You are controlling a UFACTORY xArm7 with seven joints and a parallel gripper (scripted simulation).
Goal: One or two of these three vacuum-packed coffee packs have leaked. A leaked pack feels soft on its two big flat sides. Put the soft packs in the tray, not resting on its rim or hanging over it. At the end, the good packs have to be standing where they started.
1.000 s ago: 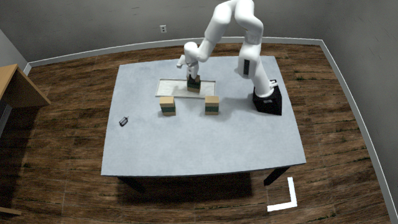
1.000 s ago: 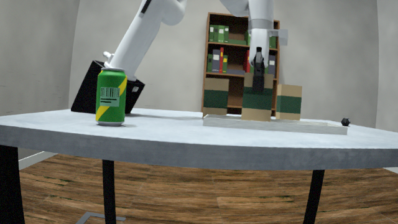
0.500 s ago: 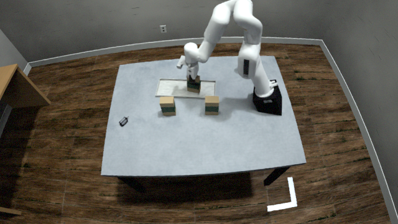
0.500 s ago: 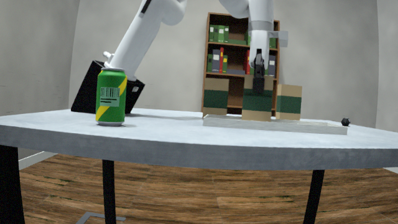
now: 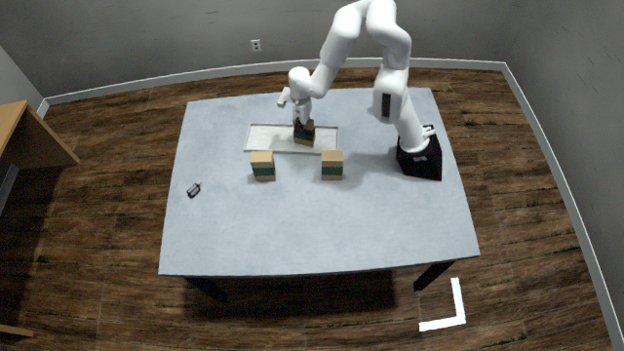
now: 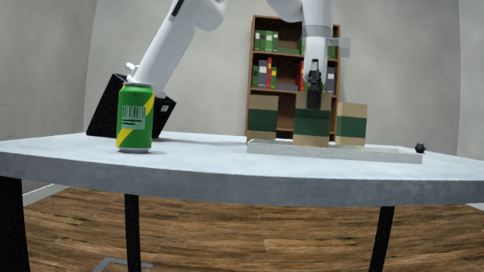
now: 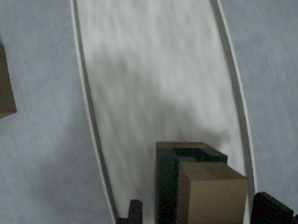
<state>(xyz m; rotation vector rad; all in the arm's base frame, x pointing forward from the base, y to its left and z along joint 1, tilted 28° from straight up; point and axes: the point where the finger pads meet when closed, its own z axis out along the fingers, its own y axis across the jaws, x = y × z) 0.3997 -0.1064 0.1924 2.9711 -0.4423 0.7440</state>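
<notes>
Now: the tray 50 mm ahead of my hand, 10 mm to the right of it and 110 mm below it. From my hand the other things lie so: small black object (460 mm ahead, 220 mm to the left, 100 mm below); green can (360 mm behind, 170 mm to the right, 50 mm below).
</notes>
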